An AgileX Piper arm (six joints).
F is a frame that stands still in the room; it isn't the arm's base.
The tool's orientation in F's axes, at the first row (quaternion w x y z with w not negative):
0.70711, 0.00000, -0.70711, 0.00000
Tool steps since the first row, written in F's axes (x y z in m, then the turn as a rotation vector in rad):
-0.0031, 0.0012, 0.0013, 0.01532, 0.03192, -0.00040
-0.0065, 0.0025, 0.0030, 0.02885, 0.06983, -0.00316
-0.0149, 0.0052, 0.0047, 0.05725, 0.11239, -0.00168
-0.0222, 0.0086, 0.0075, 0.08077, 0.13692, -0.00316
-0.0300, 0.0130, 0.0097, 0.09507, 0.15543, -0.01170
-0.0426, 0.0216, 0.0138, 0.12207, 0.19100, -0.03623
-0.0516, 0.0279, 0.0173, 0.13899, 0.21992, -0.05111
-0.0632, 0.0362, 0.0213, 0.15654, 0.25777, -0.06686
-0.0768, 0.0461, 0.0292, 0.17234, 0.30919, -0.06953
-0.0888, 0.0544, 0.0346, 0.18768, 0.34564, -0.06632
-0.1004, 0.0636, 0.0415, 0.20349, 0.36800, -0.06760
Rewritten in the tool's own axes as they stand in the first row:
0.0013, 0.0012, 0.0031, -0.00040, 0.03192, -0.01532
0.0030, 0.0025, 0.0065, -0.00316, 0.06983, -0.02885
0.0047, 0.0052, 0.0149, -0.00168, 0.11239, -0.05725
0.0075, 0.0086, 0.0222, -0.00316, 0.13692, -0.08077
0.0097, 0.0130, 0.0300, -0.01170, 0.15543, -0.09507
0.0138, 0.0216, 0.0426, -0.03623, 0.19100, -0.12207
0.0173, 0.0279, 0.0516, -0.05111, 0.21992, -0.13899
0.0213, 0.0362, 0.0632, -0.06686, 0.25777, -0.15654
0.0292, 0.0461, 0.0768, -0.06953, 0.30919, -0.17234
0.0346, 0.0544, 0.0888, -0.06632, 0.34564, -0.18768
0.0415, 0.0636, 0.1004, -0.06760, 0.36800, -0.20349

